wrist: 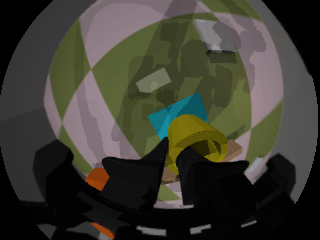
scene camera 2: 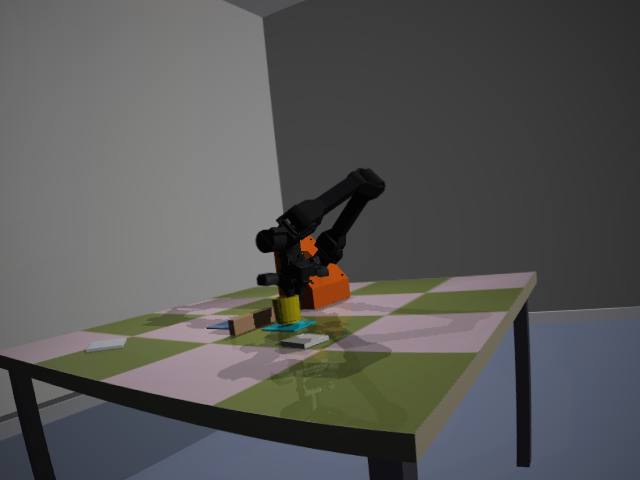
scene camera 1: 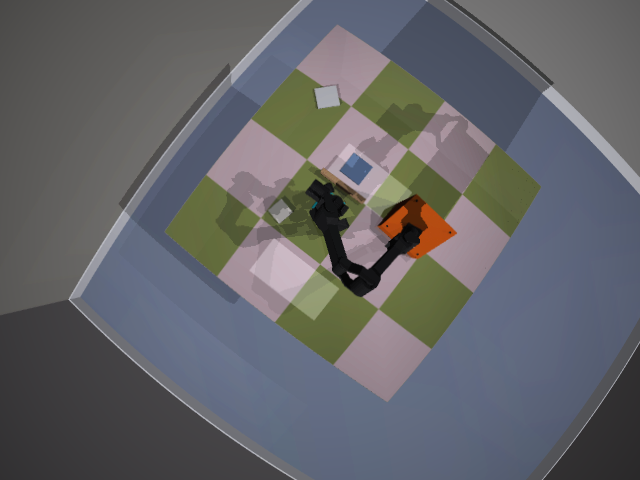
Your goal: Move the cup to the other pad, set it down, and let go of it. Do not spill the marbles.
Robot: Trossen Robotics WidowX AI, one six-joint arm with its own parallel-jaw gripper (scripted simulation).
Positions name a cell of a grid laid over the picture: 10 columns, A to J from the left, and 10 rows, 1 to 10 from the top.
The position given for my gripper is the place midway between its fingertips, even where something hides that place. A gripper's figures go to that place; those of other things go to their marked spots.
Scene:
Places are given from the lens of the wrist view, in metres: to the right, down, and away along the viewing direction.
my gripper (wrist: F6): 0.02, 0.03, 0.10
yellow cup (wrist: F6): 0.03, 0.01, 0.06
cyan pad (wrist: F6): 0.00, 0.00, 0.14
The marked spots on the yellow cup and the cyan pad are 0.08 m apart.

